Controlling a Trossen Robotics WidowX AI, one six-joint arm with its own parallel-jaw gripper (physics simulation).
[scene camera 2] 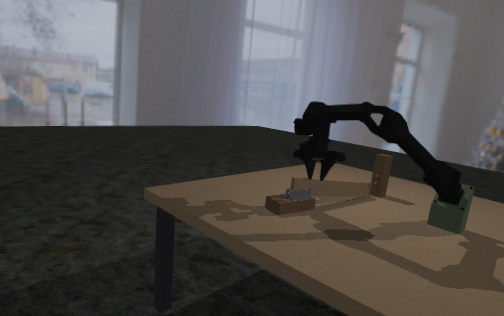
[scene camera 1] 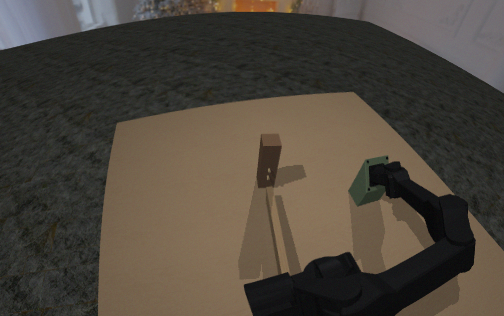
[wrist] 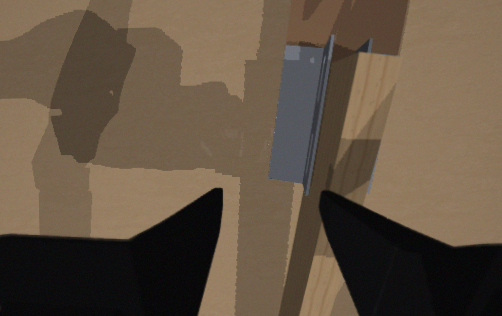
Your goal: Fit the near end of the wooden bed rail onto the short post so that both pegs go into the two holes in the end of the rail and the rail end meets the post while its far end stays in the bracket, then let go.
Labels:
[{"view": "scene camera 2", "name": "gripper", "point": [315, 180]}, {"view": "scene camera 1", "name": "wooden bed rail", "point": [281, 259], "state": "touched by the gripper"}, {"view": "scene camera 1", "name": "short wooden post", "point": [270, 145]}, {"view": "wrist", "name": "gripper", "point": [271, 197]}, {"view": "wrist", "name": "wooden bed rail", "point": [360, 87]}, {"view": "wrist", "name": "grey metal bracket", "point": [305, 71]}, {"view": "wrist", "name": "wooden bracket block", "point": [351, 31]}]

